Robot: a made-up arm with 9 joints. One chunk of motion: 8 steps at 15 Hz.
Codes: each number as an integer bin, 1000 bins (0 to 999) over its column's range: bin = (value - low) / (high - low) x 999, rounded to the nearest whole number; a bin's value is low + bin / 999 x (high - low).
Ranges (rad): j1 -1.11..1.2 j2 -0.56..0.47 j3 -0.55..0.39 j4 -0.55..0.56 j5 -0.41..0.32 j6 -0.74..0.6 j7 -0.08..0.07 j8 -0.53..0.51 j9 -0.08..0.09
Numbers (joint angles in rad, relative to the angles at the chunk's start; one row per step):
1: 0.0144 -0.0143 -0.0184 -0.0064 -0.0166 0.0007 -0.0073 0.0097 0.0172
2: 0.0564 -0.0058 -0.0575 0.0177 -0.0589 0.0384 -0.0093 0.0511 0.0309
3: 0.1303 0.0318 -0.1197 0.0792 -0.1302 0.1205 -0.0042 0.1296 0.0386
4: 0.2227 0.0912 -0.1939 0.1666 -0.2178 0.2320 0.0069 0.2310 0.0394
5: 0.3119 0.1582 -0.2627 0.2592 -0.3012 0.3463 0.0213 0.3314 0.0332
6: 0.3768 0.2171 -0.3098 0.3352 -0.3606 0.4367 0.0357 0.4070 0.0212
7: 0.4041 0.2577 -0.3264 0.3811 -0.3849 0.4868 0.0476 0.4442 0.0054
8: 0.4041 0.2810 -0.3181 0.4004 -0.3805 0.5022 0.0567 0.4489 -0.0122
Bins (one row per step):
1: 486 529 565 489 538 552 484 518 571
2: 504 538 523 511 480 580 471 558 652
3: 536 574 457 566 383 642 505 634 697
4: 576 632 378 645 263 725 579 731 702
5: 615 697 305 728 149 810 675 827 665
6: 643 754 255 797 68 877 771 900 595
7: 655 793 238 838 34 915 850 936 502
8: 655 816 246 855 40 926 910 940 398

